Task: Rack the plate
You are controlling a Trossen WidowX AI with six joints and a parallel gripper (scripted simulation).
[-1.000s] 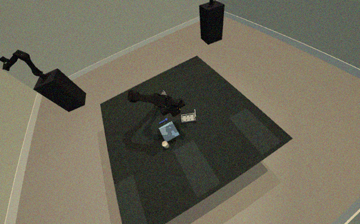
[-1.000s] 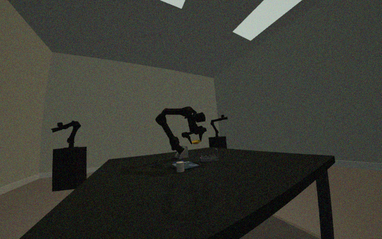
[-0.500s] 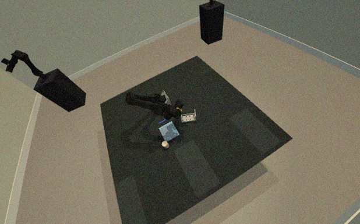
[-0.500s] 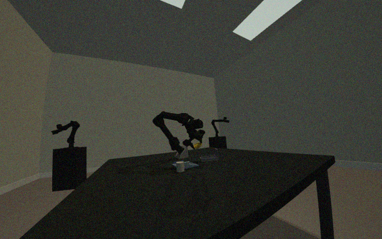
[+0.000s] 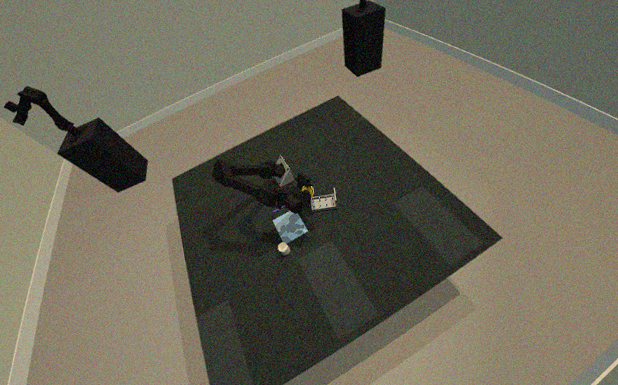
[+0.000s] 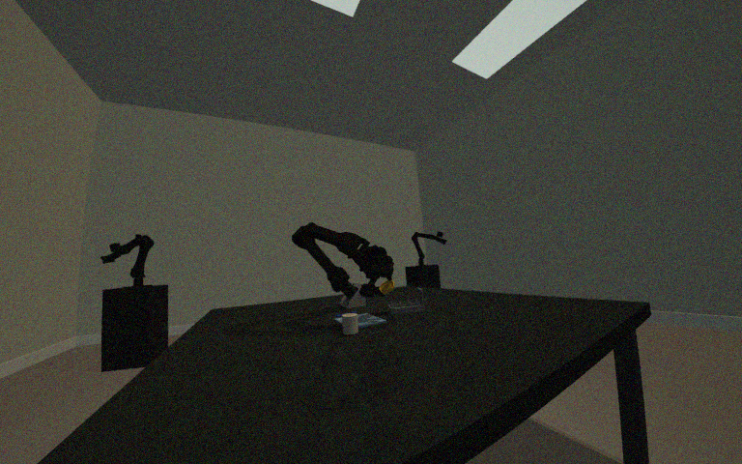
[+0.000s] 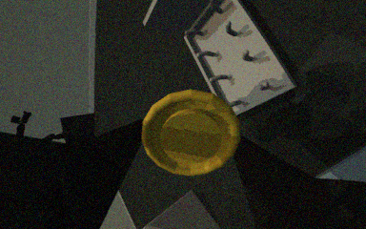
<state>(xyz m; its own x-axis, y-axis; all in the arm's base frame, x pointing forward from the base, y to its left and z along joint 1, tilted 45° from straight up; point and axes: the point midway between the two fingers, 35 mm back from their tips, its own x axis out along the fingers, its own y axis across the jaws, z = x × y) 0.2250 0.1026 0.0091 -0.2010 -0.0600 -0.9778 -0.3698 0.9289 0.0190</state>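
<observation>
Now: gripper tip 60 mm above the light grey dish rack, 50 mm to the right of it and 50 mm short of it. Round my gripper tip: light blue mat (150 mm to the right, 90 mm ahead, 80 mm below); white cup (210 mm to the right, 200 mm ahead, 60 mm below); yellow plate (10 mm above).
</observation>
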